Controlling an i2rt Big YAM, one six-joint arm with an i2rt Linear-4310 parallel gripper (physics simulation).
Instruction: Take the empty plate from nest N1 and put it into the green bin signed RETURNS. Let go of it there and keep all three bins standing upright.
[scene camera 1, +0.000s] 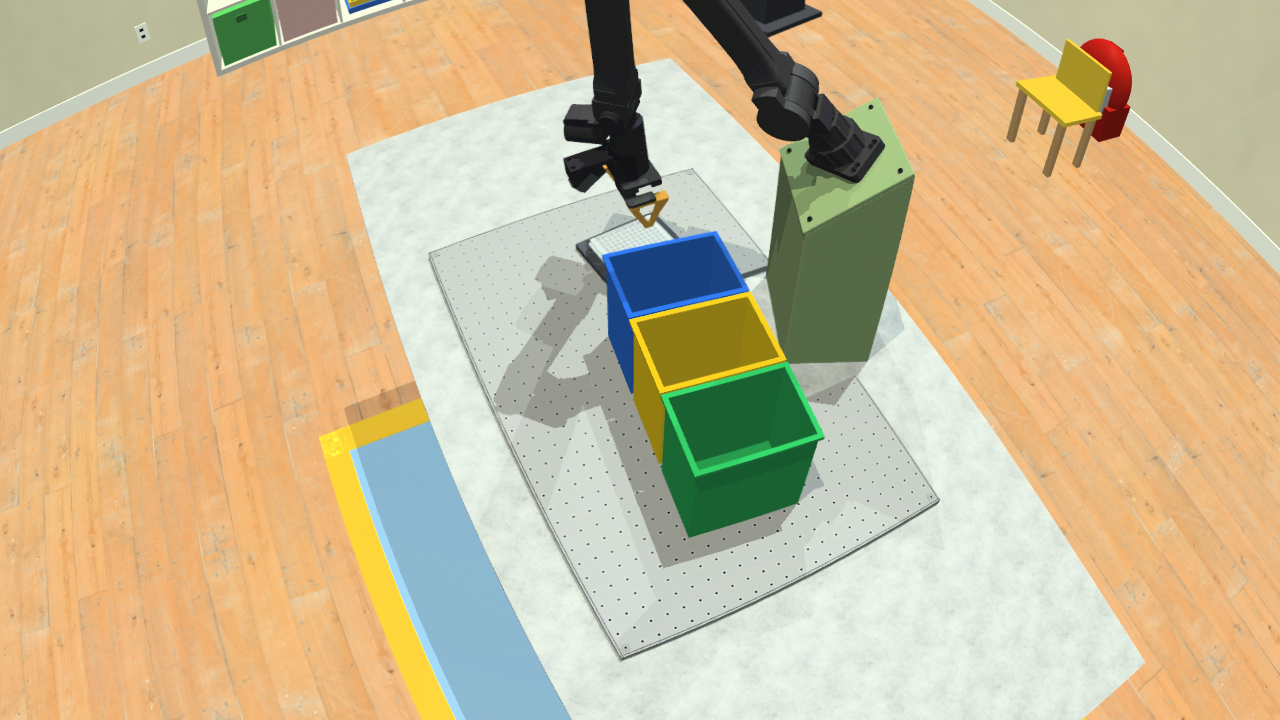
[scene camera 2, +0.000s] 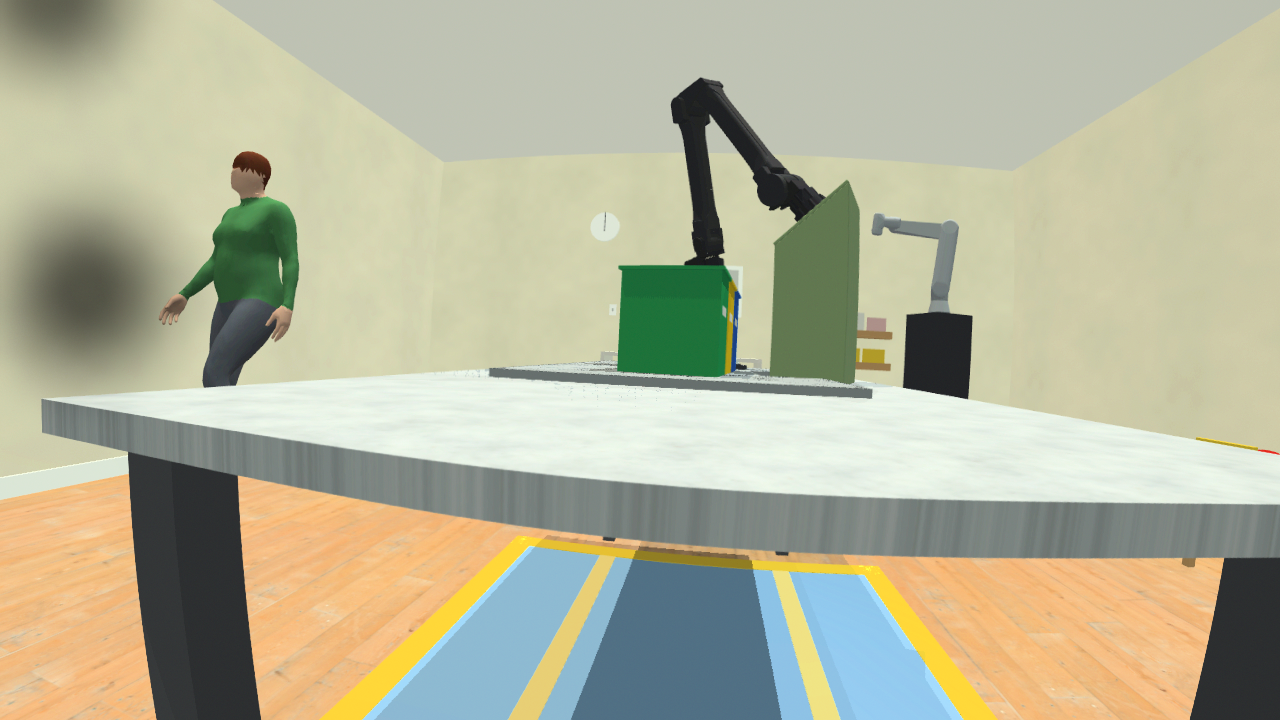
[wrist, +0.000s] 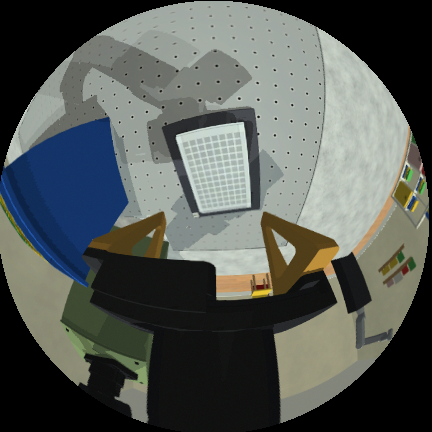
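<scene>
The white plate, with a grid of small wells, lies flat in the dark nest behind the blue bin. My gripper is open and empty, above the plate, with its fingers spread wider than the plate in the wrist view. In scene camera 2 the green bin hides the fingers. That bin stands upright at the near end of the row; some of its inner floor shows. No lettering for RETURNS or N1 is readable.
The yellow bin and the blue bin stand upright in line with the green one on the perforated board. The green pedestal carries the arm beside the bins. A person stands beyond the table.
</scene>
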